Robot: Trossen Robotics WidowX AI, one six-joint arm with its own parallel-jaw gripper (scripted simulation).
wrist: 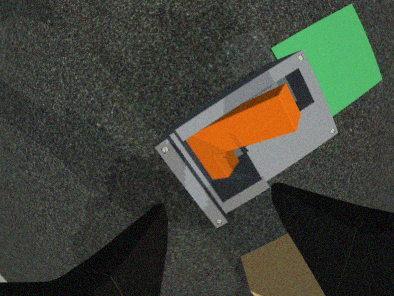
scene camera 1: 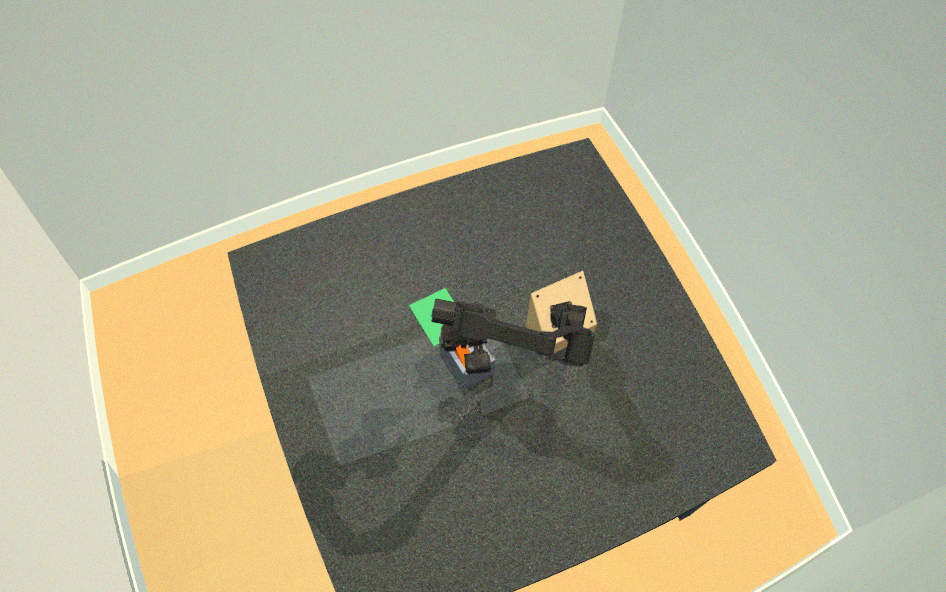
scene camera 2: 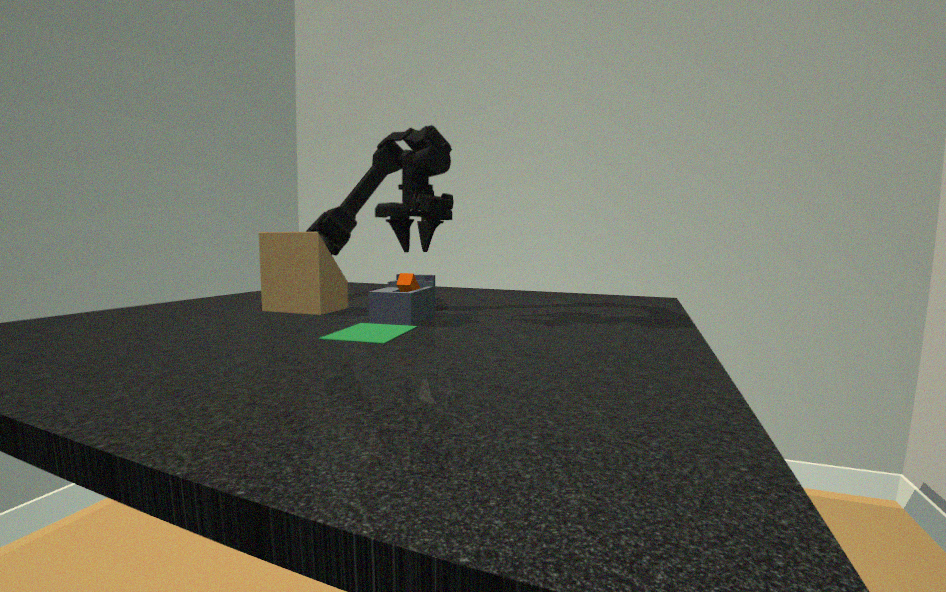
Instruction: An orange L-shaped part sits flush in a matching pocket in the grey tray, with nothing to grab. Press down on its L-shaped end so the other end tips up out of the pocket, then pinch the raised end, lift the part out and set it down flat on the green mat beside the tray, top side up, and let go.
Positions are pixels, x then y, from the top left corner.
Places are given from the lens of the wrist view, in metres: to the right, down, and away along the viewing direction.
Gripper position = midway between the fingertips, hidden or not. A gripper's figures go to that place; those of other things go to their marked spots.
my gripper (wrist: 219, 202): 0.01, 0.03, 0.09
orange L-shaped part (wrist: 274, 113): 0.06, -0.02, 0.13
green mat (wrist: 337, 48): 0.18, -0.13, 0.20
The marked spots on the orange L-shaped part and the green mat are 0.18 m apart.
